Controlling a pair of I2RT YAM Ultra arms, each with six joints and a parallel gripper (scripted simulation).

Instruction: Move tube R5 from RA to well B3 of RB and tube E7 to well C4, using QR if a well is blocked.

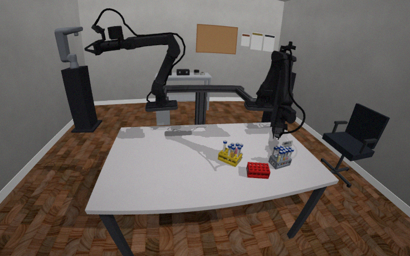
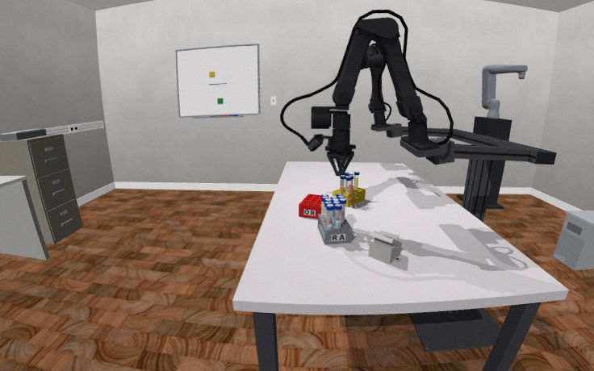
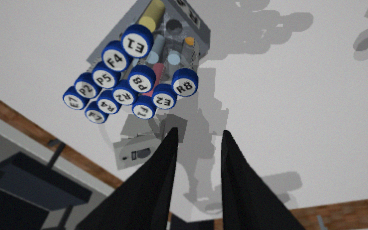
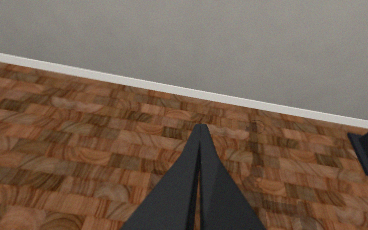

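The grey rack RA lies 1 cm ahead of my left hand, 7 cm to the left of it and 17 cm below it. From my left hand the other things lie so: red rack QR: 9 cm ahead, 12 cm to the right, 17 cm below; grey button box: 13 cm behind, 20 cm to the left, 15 cm below; yellow rack RB: 6 cm behind, 26 cm to the right, 17 cm below.
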